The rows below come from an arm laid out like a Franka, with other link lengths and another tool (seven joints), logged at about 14 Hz.
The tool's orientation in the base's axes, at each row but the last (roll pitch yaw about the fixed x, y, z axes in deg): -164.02 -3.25 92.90; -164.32 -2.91 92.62; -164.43 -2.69 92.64; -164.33 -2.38 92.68; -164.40 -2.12 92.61; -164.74 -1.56 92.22; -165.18 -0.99 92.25; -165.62 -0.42 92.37; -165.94 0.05 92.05; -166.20 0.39 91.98
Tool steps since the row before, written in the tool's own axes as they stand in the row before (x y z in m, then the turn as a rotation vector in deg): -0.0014 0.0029 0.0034 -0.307 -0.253 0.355; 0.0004 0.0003 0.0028 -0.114 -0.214 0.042; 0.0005 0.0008 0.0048 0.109 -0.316 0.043; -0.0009 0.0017 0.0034 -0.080 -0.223 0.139; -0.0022 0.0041 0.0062 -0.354 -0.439 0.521; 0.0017 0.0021 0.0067 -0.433 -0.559 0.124; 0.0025 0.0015 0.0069 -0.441 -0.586 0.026; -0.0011 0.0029 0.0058 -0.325 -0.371 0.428; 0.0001 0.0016 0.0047 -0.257 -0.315 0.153; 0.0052 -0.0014 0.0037 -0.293 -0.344 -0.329
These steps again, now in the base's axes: 0.0019 -0.0011 -0.0041 -0.326 -0.308 -0.289; -0.0005 0.0005 -0.0028 -0.212 -0.125 0.012; -0.0006 0.0007 -0.0048 -0.321 0.092 0.048; 0.0008 -0.0007 -0.0038 -0.248 -0.089 -0.077; 0.0024 -0.0018 -0.0072 -0.547 -0.365 -0.397; 0.0002 0.0019 -0.0070 -0.555 -0.455 0.016; -0.0004 0.0026 -0.0070 -0.555 -0.465 0.117; 0.0014 -0.0010 -0.0063 -0.452 -0.342 -0.325; 0.0004 0.0001 -0.0049 -0.333 -0.269 -0.072; -0.0024 0.0051 -0.0033 -0.245 -0.299 0.404
